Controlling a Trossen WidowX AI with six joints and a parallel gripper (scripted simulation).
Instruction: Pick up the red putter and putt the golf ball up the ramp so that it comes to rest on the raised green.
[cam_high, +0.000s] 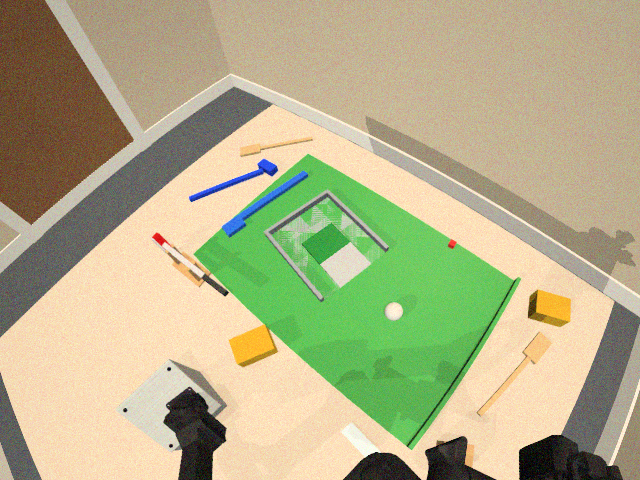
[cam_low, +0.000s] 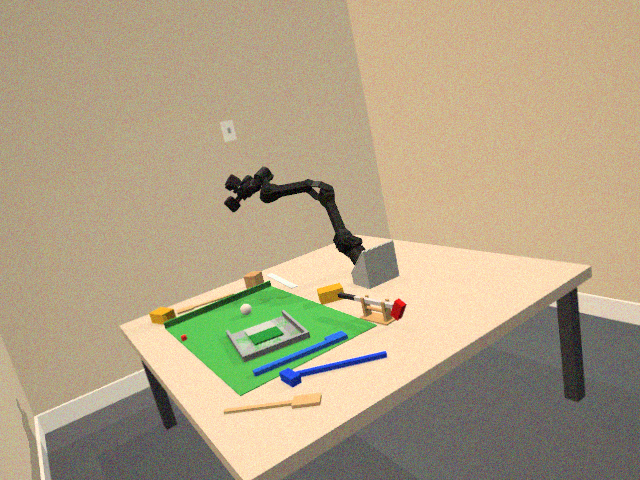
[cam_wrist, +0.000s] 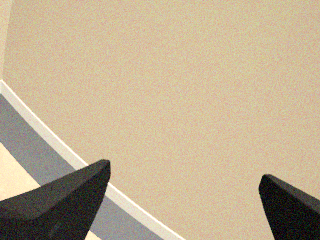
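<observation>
The wooden putter stand lies 84 cm to the left of my gripper tip, 36 cm below it and 14 cm behind it. The rest, counted from my gripper tip: white golf ball (39 cm to the left, 37 cm below, 16 cm ahead); then green mat (54 cm to the left, 40 cm below, 17 cm ahead); then tan block (37 cm below, 8 cm to the left, 2 cm ahead).
</observation>
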